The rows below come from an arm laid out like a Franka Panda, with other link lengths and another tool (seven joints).
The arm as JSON. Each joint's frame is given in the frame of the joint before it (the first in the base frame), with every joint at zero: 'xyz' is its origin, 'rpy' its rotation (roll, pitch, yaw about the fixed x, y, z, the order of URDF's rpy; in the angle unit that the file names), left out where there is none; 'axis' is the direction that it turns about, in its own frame. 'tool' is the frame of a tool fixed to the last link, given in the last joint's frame.
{
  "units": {
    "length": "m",
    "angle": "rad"
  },
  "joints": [
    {
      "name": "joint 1",
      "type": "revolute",
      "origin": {
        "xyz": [
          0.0,
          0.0,
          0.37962
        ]
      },
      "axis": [
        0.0,
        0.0,
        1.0
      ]
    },
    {
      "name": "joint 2",
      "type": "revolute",
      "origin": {
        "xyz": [
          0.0,
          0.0,
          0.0
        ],
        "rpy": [
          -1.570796,
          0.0,
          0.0
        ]
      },
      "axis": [
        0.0,
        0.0,
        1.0
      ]
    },
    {
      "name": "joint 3",
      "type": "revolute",
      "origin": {
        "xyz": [
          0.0,
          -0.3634,
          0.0
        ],
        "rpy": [
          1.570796,
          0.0,
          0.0
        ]
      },
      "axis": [
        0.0,
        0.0,
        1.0
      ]
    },
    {
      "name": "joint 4",
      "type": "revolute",
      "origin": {
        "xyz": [
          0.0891,
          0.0,
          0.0
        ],
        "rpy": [
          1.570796,
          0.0,
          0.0
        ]
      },
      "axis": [
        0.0,
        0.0,
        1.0
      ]
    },
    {
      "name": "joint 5",
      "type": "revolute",
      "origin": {
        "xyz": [
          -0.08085,
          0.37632,
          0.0
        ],
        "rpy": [
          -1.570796,
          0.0,
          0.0
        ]
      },
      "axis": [
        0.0,
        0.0,
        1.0
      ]
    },
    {
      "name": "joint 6",
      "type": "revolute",
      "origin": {
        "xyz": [
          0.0,
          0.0,
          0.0
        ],
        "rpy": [
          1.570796,
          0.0,
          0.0
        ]
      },
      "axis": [
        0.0,
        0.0,
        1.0
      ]
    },
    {
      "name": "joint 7",
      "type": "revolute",
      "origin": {
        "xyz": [
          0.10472,
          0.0,
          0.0
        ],
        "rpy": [
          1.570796,
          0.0,
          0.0
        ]
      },
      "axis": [
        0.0,
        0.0,
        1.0
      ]
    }
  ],
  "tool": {
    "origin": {
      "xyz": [
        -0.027,
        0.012,
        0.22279
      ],
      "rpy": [
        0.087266,
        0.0,
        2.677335
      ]
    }
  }
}
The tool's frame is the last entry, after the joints.
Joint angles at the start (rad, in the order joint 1, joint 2, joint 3, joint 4, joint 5, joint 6, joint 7): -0.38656, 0.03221, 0.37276, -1.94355, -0.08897, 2.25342, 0.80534
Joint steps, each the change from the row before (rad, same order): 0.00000, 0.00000, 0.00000, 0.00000, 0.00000, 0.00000, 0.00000; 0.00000, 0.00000, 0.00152, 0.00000, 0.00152, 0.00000, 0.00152; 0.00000, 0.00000, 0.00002, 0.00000, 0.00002, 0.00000, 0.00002; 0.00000, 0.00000, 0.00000, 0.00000, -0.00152, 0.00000, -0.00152; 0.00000, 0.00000, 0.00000, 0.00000, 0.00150, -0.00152, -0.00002; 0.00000, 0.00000, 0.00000, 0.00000, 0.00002, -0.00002, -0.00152; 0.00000, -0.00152, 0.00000, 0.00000, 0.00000, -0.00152, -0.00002; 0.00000, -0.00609, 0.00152, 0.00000, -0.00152, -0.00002, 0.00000; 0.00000, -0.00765, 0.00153, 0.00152, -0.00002, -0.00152, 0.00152; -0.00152, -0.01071, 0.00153, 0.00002, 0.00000, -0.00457, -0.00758; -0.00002, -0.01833, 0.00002, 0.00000, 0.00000, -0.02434, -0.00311; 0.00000, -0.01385, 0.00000, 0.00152, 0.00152, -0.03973, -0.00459; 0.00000, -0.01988, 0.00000, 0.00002, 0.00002, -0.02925, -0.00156; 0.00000, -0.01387, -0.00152, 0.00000, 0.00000, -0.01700, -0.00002; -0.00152, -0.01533, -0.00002, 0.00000, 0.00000, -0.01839, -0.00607; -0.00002, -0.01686, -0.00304, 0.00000, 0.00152, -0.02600, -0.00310
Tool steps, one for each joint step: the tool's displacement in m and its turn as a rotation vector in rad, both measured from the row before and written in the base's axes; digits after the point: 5 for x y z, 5 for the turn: 0.00000, 0.00000, 0.00000, 0.00000, 0.00000, 0.00000; 0.00003, 0.00116, 0.00002, 0.00186, -0.00012, -0.00053; 0.00000, 0.00002, 0.00000, 0.00002, 0.00000, -0.00001; -0.00002, -0.00023, 0.00000, -0.00182, 0.00010, 0.00205; -0.00029, 0.00017, -0.00020, 0.00134, 0.00151, -0.00067; -0.00002, -0.00004, 0.00000, -0.00040, 0.00011, 0.00145; -0.00043, 0.00003, 0.00066, -0.00061, 0.00011, -0.00009; -0.00054, 0.00096, 0.00348, -0.00366, -0.00563, 0.00211; -0.00058, 0.00123, 0.00494, -0.00249, -0.00720, -0.00004; -0.00199, 0.00015, 0.00546, -0.00634, -0.00487, 0.00689; -0.00658, 0.00030, 0.00698, -0.00839, 0.00751, 0.00092; -0.00884, 0.00005, 0.00315, -0.00593, 0.02557, 0.00032; -0.00798, 0.00040, 0.00709, -0.00847, 0.01083, -0.00130; -0.00500, -0.00050, 0.00535, -0.00547, 0.00404, -0.00324; -0.00560, -0.00059, 0.00589, -0.00755, 0.00471, 0.00233; -0.00740, -0.00116, 0.00572, -0.00571, 0.01044, -0.00344
